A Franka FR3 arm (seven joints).
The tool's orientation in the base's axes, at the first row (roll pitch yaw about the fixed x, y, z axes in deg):
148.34, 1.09, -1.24
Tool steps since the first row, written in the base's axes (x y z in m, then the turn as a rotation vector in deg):
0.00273, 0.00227, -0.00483, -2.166, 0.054, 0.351
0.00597, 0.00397, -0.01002, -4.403, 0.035, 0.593
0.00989, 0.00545, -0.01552, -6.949, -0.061, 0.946
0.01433, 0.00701, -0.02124, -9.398, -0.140, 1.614
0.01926, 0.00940, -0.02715, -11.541, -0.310, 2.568
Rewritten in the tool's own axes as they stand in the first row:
0.00277, -0.00449, 0.00284, -2.173, 0.157, -0.267
0.00607, -0.00869, 0.00628, -4.413, 0.319, -0.402
0.01006, -0.01287, 0.01008, -6.963, 0.607, -0.582
0.01458, -0.01723, 0.01400, -9.422, 1.045, -1.041
0.01957, -0.02241, 0.01765, -11.578, 1.709, -1.705

